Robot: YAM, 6 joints.
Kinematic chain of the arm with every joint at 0, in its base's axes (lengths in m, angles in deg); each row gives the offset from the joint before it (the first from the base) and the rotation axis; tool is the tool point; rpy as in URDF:
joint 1: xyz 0 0 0.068 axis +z
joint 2: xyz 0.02 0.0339 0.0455 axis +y
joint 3: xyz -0.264 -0.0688 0 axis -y
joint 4: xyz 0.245 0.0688 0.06 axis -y
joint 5: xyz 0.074 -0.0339 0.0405 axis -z
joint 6: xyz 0.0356 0 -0.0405 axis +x
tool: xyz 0 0 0 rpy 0 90 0
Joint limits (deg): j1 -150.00..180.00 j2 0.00..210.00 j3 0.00..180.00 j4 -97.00..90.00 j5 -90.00..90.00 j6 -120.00..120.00
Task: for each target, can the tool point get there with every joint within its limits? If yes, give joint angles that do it. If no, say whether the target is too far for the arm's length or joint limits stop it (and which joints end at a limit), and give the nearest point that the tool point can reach.
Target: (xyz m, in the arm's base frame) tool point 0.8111 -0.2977 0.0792
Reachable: no: too far | nearest point 0.6058 -0.2224 0.0881 | short by 0.219 m
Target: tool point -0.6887 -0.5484 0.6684
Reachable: no: too far | nearest point -0.4271 -0.3401 0.4527 | short by 0.398 m
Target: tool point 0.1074 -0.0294 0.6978
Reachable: yes | joints 151.53 62.35 137.25 21.96 45.42 -58.34
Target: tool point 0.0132 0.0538 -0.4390
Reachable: no: joint limits stop it (at a limit: joint 2) | nearest point 0.0232 0.0947 -0.3473 | short by 0.101 m
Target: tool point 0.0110 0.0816 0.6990
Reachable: yes | joints -101.82 66.76 154.50 -26.43 9.54 34.38
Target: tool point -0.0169 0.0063 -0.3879
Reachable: no: joint limits stop it (at a limit: joint 2) | nearest point -0.0534 0.0199 -0.3254 | short by 0.074 m
